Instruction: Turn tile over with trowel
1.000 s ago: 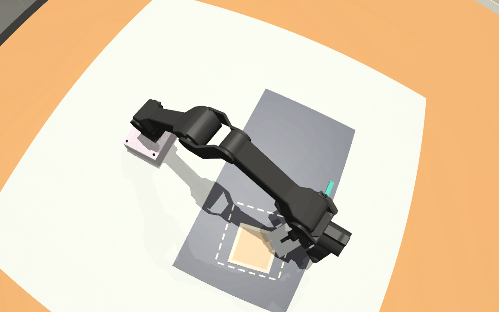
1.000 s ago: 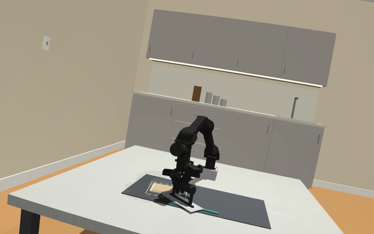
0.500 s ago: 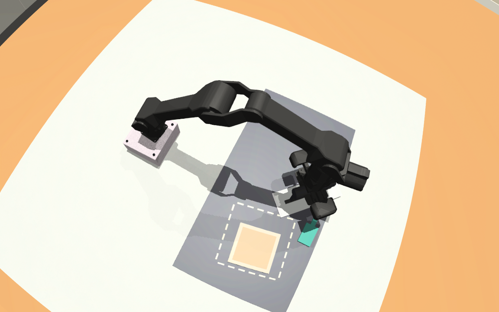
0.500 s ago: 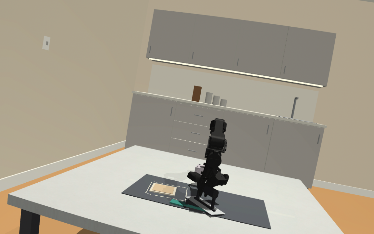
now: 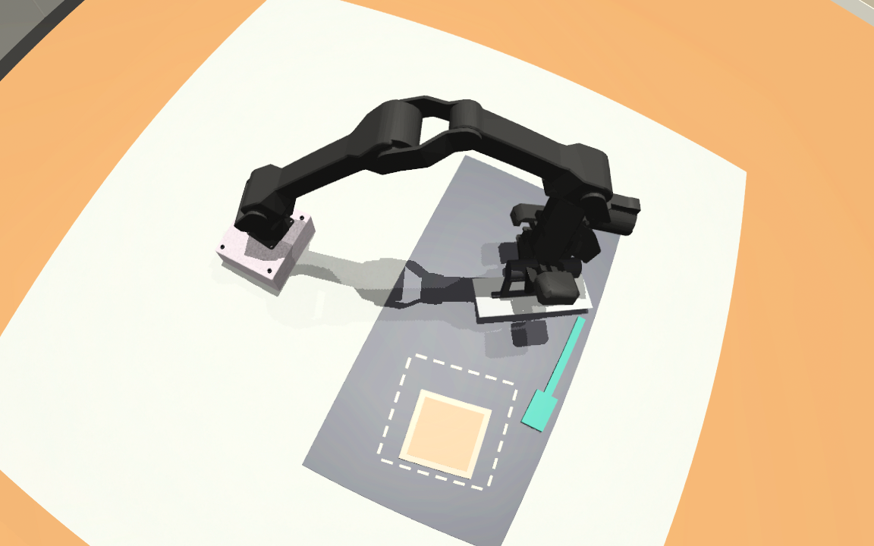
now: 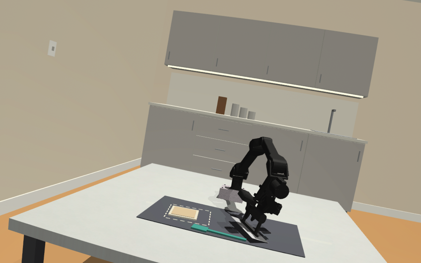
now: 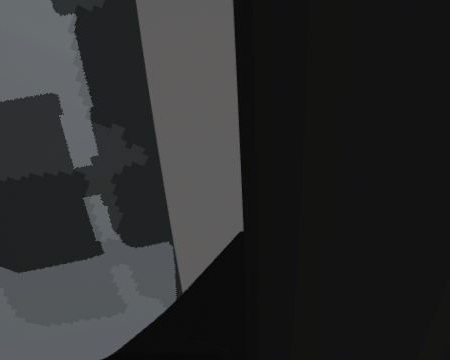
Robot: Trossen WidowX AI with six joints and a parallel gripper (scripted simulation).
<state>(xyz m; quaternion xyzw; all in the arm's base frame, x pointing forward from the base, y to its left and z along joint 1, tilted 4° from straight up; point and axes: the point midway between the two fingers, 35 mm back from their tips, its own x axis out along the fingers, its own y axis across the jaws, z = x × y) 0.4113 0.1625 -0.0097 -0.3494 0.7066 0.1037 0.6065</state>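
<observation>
My gripper tip is 20 mm past the dark mat, 100 mm to the left of it and 60 mm above it. Also, from my gripper tip: black-handled float (10 mm above); then cream tile (20 mm ahead, 270 mm to the right, 40 mm below); then teal long-handled tool (120 mm ahead, 110 mm to the right, 40 mm below).
</observation>
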